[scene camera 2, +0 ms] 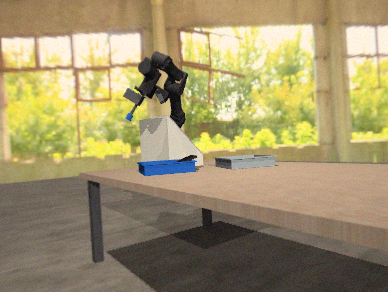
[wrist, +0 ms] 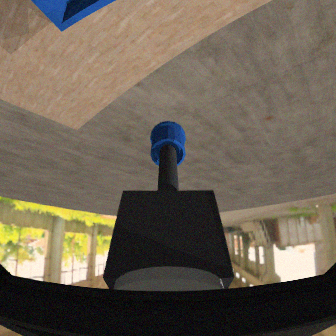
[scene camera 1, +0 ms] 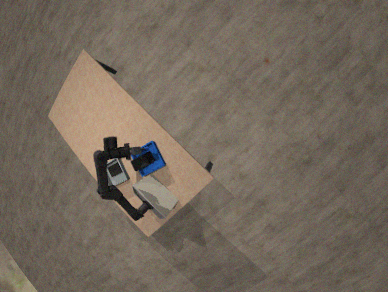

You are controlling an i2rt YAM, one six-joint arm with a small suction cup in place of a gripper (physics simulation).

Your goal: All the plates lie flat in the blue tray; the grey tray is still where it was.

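Places are measured from the arm's base along level axes (x ahead, y left, z up), in centimetres.
Where they show: hand at its tool point: [scene camera 2: 127, 119] [wrist: 167, 136] [scene camera 1: 147, 148]; arm's base at its link origin: [scene camera 2: 167, 133] [scene camera 1: 147, 204].
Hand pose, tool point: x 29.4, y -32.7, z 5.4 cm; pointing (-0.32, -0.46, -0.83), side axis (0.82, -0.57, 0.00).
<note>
Things, the pixels of their top centre, and the offset from my tool point.
- blue tray at its top centre: [scene camera 2: 165, 161] [scene camera 1: 146, 159] dz -20.2, dx -0.6, dy +17.3 cm
- grey tray at its top centre: [scene camera 2: 243, 156] [scene camera 1: 113, 173] dz -20.2, dx +12.2, dy +55.1 cm
- dark square plate at its top centre: [scene camera 1: 114, 169] dz -22.7, dx +14.4, dy +53.7 cm
The blue tray [scene camera 1: 159, 159] [scene camera 2: 167, 169] [wrist: 50, 13] stands on the table; a corner of it shows in the wrist view. A black plate [scene camera 1: 144, 161] [scene camera 2: 188, 158] is tilted in it, one side raised above and over the rim nearest the grey tray. The grey tray [scene camera 1: 120, 181] [scene camera 2: 245, 163] stands beside the blue one. A dark square plate [scene camera 1: 115, 169] shows inside it; whether more lie under it cannot be told. My suction cup [scene camera 2: 129, 117] [wrist: 168, 137] is blue, carries nothing and hangs high above the table, well above the blue tray's level.
A large pale block [scene camera 1: 157, 196] [scene camera 2: 157, 142] with a sloping side stands on the table close to the blue tray and the arm's base. It is taller than both trays. The table's edge [wrist: 142, 79] runs beyond the blue tray.
</note>
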